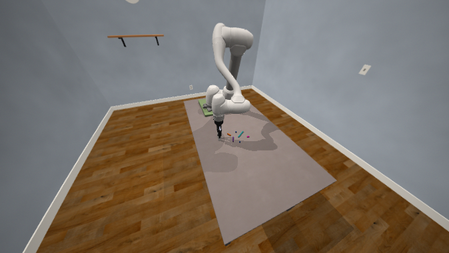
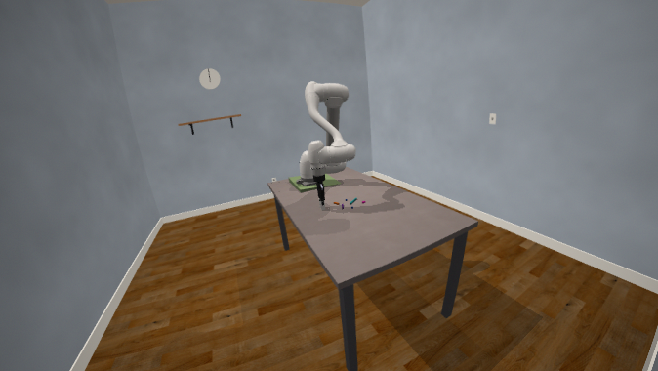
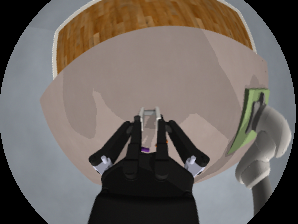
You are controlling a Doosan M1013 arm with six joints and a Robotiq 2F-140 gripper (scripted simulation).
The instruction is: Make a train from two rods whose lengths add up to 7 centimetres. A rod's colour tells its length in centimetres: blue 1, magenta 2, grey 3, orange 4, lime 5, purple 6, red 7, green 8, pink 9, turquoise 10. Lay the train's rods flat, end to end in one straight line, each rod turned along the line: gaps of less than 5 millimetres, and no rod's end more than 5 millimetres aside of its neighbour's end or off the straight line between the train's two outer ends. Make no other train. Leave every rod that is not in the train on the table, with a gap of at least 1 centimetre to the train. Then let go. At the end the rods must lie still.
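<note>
Now: hand 3 cm above the grey rod. Also, from my hand: orange rod 11 cm to the left, 3 cm below; purple rod 11 cm to the left, 7 cm ahead, 3 cm below; blue rod 19 cm to the left, 3 cm below.
</note>
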